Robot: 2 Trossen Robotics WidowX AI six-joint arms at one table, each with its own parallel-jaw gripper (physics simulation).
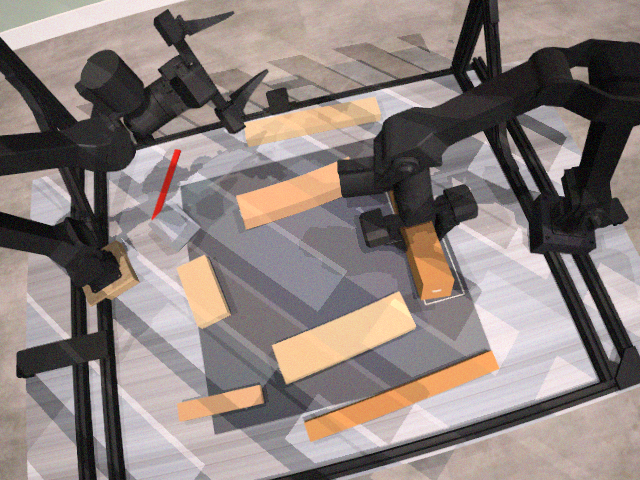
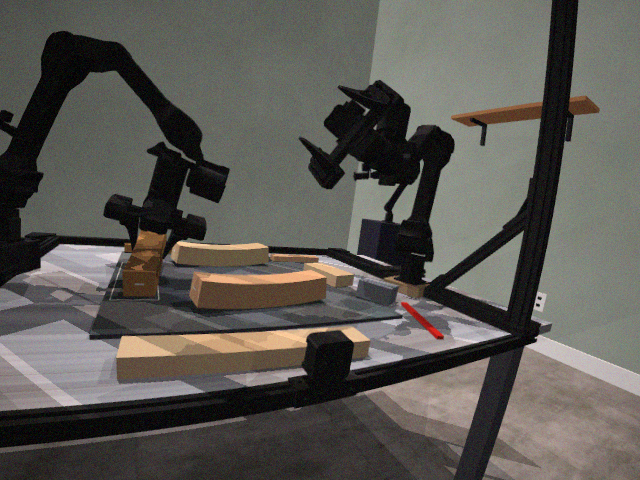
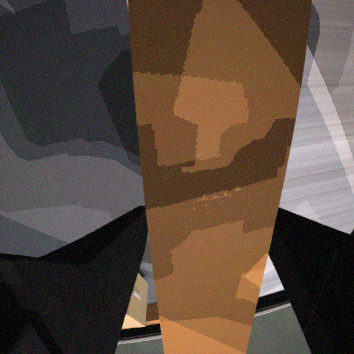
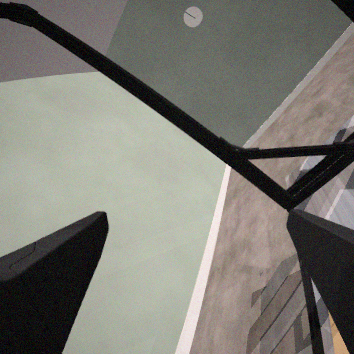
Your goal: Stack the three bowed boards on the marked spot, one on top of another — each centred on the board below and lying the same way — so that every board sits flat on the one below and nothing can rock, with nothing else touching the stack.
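Places are measured from the left arm's base along level axes (x ahead, y up, z right), in centimetres.
Pixels of known places: left gripper, fingertip midpoint: (image 1: 421, 244) (image 2: 148, 254) (image 3: 202, 212); right gripper, fingertip midpoint: (image 1: 251, 42) (image 2: 319, 113) (image 4: 198, 219); left arm's base, origin of the base link: (image 1: 567, 220); right arm's base, origin of the base link: (image 1: 102, 272) (image 2: 409, 280).
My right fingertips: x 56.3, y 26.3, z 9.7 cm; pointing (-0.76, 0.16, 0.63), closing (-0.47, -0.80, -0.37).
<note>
Ahead of a thing's pixels: the offset from my right fingertips to its top centre.
My left gripper (image 1: 417, 227) (image 2: 149, 248) (image 3: 202, 212) is shut on an orange bowed board (image 1: 429, 263) (image 2: 140, 276) (image 3: 215, 165), gripped across its width. The board lies lengthwise over the white marked outline (image 1: 444, 299) (image 2: 114, 299), very low over the mat; whether it touches is unclear. Outline shows beyond its near end and one side. A peach-orange bowed board @[dx -5.5, dy -26.3, dz -8.7 cm] (image 1: 289, 193) (image 2: 258, 290) and a pale bowed board @[dx -17.8, dy -26.4, dz -35.4 cm] (image 1: 343, 335) (image 2: 219, 254) lie apart on the mat. My right gripper (image 1: 249, 42) (image 2: 320, 113) (image 4: 198, 219) is open and empty, raised high.
A long pale board (image 1: 312, 121) (image 2: 206, 356) lies behind the mat. A pale block @[dx +9.4, dy -28.7, dz -30.5 cm] (image 1: 203, 291) (image 2: 328, 274), grey block @[dx +18.7, dy -27.5, dz -18.2 cm] (image 1: 175, 227) (image 2: 377, 290), red stick @[dx +24.5, dy -31.4, dz -8.0 cm] (image 1: 166, 183) (image 2: 422, 320), short orange strip @[dx +1.9, dy -29.9, dz -49.4 cm] (image 1: 221, 403) and long orange strip @[dx -28.5, dy -29.2, dz -43.6 cm] (image 1: 403, 395) lie around.
</note>
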